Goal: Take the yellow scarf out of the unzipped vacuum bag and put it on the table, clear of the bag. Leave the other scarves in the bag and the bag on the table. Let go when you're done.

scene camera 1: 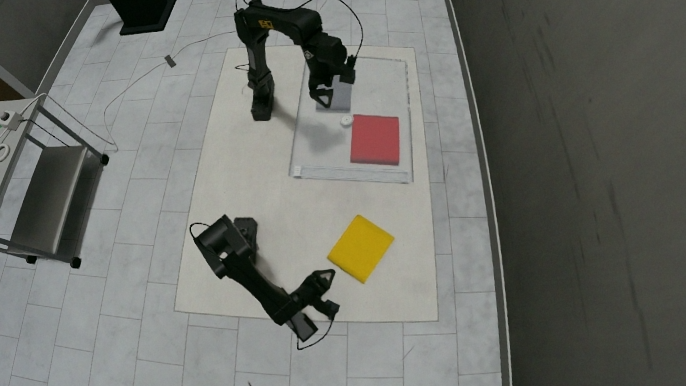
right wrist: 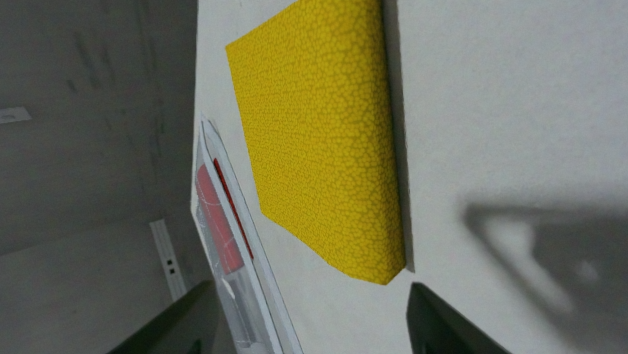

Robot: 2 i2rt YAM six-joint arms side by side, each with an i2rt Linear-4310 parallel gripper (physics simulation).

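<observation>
The yellow scarf [scene camera 1: 361, 249] [right wrist: 320, 135] lies folded flat on the cream table top [scene camera 1: 240, 170], apart from the bag. The clear vacuum bag [scene camera 1: 410, 135] [right wrist: 267, 287] lies on the table with the folded red scarf [scene camera 1: 375, 140] [right wrist: 218, 220] and a grey-blue scarf [scene camera 1: 342, 97] in it. My right gripper [scene camera 1: 331, 278] [right wrist: 312, 297] is partly open and empty, above the table close beside the yellow scarf. My left gripper [scene camera 1: 324, 98] is open, above the bag's upper part, and hides part of the grey-blue scarf.
The bag's pale zip strip [scene camera 1: 355, 174] runs along its edge facing the yellow scarf. A round white valve [scene camera 1: 346, 120] is beside the red scarf. A metal cart [scene camera 1: 70, 131] stands at the picture's left, off the table. A dark wall [scene camera 1: 590, 175] rises at the picture's right.
</observation>
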